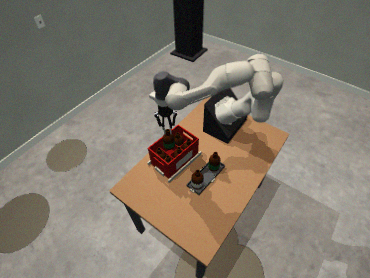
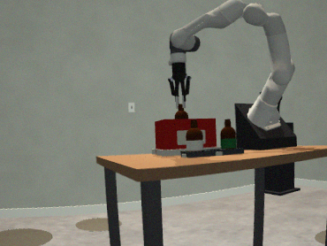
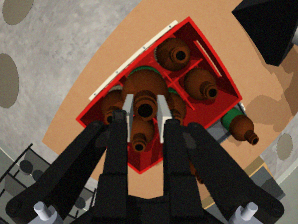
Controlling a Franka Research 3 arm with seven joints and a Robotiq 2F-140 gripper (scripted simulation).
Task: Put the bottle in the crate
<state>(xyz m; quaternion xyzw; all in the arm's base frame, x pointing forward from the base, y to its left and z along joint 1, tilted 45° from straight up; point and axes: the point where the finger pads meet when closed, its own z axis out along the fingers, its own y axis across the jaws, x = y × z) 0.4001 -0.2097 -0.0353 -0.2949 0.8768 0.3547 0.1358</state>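
The red crate lies 1 cm ahead of my hand, 4 cm to the left of it and 19 cm below it. From my hand the other things lie so: grey tray (29 cm to the left, 26 cm below).
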